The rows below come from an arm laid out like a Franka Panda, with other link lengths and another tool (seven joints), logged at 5 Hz.
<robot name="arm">
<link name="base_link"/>
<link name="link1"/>
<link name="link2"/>
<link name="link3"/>
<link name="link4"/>
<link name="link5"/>
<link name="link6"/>
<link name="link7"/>
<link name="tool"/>
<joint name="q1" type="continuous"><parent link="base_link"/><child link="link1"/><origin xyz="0 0 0.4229"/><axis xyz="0 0 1"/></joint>
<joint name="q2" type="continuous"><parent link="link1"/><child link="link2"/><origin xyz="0 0 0"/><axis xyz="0 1 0"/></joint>
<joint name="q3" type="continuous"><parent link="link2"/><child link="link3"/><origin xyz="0 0 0.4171"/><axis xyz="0 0 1"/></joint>
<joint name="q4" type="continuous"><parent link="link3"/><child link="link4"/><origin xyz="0.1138 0 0"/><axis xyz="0 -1 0"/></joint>
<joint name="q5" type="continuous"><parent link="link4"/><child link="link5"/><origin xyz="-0.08 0 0.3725"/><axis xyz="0 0 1"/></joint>
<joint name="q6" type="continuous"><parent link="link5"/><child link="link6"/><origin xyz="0 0 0"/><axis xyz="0 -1 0"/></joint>
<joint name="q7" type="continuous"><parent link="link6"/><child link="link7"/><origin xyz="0.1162 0 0"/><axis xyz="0 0 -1"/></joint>
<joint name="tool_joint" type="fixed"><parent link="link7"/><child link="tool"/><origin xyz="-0.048 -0.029 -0.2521" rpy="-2.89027 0 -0.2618"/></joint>
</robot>
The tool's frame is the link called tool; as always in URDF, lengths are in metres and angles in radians. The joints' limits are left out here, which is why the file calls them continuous.
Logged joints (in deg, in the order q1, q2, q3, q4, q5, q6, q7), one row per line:
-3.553, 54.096, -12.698, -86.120, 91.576, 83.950, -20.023
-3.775, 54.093, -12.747, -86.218, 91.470, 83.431, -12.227
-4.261, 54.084, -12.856, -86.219, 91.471, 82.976, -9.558
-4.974, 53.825, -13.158, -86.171, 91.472, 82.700, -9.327
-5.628, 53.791, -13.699, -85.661, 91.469, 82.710, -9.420
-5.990, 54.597, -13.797, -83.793, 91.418, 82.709, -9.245
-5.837, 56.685, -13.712, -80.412, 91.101, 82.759, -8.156
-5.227, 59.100, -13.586, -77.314, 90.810, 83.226, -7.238
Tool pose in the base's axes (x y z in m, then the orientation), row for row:
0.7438, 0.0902, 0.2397, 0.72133, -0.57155, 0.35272, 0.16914
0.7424, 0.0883, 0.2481, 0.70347, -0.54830, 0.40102, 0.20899
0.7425, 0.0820, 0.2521, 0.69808, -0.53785, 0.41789, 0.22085
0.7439, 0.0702, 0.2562, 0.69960, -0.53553, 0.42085, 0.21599
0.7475, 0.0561, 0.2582, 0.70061, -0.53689, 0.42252, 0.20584
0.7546, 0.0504, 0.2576, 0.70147, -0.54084, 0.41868, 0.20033
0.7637, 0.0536, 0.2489, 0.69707, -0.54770, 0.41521, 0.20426
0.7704, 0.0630, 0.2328, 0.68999, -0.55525, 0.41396, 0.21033
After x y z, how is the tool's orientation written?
As a quaternion, w x y z.
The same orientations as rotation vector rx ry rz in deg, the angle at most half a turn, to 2 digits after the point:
-72.35, 44.65, 21.41
-69.89, 51.11, 26.64
-68.70, 53.37, 28.21
-68.36, 53.72, 27.57
-68.51, 53.91, 26.27
-68.99, 53.41, 25.55
-69.98, 53.05, 26.10
-71.14, 53.04, 26.95

